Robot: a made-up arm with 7 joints. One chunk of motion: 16 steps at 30 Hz.
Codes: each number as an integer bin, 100 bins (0 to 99) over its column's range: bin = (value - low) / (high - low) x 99, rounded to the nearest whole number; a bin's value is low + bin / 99 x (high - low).
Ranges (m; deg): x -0.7..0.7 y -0.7..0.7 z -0.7..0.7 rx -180..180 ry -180..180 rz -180..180
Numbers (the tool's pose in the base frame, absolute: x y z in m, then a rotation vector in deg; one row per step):
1: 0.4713 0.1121 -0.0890 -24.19 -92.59 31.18
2: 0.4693 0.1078 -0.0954 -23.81 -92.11 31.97
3: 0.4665 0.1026 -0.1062 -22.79 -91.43 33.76
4: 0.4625 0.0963 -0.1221 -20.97 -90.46 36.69
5: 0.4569 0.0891 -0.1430 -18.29 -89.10 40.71
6: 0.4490 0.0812 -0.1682 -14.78 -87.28 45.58
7: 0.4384 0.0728 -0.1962 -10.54 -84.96 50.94
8: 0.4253 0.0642 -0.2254 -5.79 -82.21 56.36
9: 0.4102 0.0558 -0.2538 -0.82 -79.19 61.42
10: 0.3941 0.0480 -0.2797 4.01 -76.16 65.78
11: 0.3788 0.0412 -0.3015 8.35 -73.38 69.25
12: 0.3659 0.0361 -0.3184 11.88 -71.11 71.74
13: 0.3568 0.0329 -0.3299 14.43 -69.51 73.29
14: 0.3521 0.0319 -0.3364 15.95 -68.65 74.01
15: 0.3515 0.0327 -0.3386 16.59 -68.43 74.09
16: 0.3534 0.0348 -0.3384 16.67 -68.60 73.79
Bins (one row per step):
1: 83 57 43 43 24 58
2: 83 57 43 43 24 58
3: 82 57 42 43 24 59
4: 82 56 41 44 25 60
5: 82 56 39 44 25 61
6: 81 55 38 45 25 62
7: 81 55 36 47 26 64
8: 80 54 34 48 27 65
9: 79 53 32 49 28 66
10: 77 53 30 51 29 68
11: 76 52 28 52 29 69
12: 75 52 27 53 30 69
13: 75 52 26 53 30 70
14: 74 52 26 54 31 70
15: 74 52 26 54 31 70
16: 74 52 26 54 31 70

